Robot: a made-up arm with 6 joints.
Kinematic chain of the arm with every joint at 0, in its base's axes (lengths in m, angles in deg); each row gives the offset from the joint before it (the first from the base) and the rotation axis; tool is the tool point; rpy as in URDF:
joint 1: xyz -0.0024 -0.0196 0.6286 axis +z
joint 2: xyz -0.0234 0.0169 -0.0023 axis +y
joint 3: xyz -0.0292 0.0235 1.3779 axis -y
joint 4: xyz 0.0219 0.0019 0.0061 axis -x
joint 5: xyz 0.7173 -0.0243 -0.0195 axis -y
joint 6: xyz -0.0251 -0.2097 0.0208 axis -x
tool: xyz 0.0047 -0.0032 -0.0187 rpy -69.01 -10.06 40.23
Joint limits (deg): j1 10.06..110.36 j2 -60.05..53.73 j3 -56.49..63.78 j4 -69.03..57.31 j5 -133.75..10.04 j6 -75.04..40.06
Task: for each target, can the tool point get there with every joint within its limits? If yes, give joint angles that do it. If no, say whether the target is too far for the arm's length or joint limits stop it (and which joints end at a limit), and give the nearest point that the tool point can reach.
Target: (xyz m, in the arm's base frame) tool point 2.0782 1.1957 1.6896
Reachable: no: too far | nearest point 1.5950 0.9134 1.5956 | short by 0.567 m
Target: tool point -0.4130 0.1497 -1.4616
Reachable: no: joint limits stop it (at a limit: joint 1, joint 2, joint 4, joint 5, joint 6) | nearest point -0.2703 0.8076 0.6976 | short by 2.262 m
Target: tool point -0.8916 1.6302 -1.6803
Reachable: no: too far | nearest point -0.4073 1.1769 0.6952 | short by 2.466 m
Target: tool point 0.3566 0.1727 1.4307
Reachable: yes | joints 40.90 -1.75 -36.25 -56.07 -54.77 4.46
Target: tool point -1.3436 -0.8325 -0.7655
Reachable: no: joint limits stop it (at a limit: joint 2, joint 3, joint 4, joint 5, joint 6) | nearest point -0.4320 -0.2800 1.1027 | short by 2.151 m
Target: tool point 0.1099 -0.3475 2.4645
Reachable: yes | joints 85.34 -29.27 15.98 42.27 -98.27 23.33
